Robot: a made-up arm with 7 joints.
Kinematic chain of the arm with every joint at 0, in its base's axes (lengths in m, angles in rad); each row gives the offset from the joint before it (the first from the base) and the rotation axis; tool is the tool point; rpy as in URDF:
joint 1: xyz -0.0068 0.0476 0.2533 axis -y
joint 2: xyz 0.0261 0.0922 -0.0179 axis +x
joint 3: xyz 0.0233 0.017 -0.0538 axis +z
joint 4: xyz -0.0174 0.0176 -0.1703 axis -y
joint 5: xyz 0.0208 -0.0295 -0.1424 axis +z
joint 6: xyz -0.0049 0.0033 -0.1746 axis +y
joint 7: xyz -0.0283 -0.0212 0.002 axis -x
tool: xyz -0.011 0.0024 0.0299 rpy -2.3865 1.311 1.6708
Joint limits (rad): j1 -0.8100..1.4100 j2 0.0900..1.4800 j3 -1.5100..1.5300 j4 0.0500..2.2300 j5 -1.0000..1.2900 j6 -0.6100..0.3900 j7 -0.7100..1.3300
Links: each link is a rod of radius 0.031 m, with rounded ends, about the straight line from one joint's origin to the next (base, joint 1, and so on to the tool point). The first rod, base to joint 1, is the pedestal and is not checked.
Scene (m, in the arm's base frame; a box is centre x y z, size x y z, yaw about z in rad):
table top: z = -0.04
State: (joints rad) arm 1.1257 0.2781 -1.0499 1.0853 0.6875 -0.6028 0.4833
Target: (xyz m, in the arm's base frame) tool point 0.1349 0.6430 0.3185
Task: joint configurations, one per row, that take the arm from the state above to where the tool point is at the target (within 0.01 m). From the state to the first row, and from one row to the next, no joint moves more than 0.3 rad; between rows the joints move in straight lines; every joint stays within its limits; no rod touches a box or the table.
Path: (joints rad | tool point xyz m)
1: 1.1826 0.5185 -0.9926 0.9526 0.6344 -0.5447 0.4901 | 0.4916 0.1782 0.1964
2: 1.2394 0.7589 -0.9353 0.8199 0.5812 -0.4866 0.4968 | 0.4709 0.3316 0.2280
3: 1.2963 0.9992 -0.8781 0.6873 0.5281 -0.4285 0.5036 | 0.3986 0.4703 0.2656
4: 1.3531 1.2396 -0.8208 0.5546 0.4749 -0.3704 0.5103 | 0.2820 0.5780 0.2987
5: 1.4100 1.4800 -0.7635 0.4219 0.4218 -0.3123 0.5171 | 0.1349 0.6430 0.3185

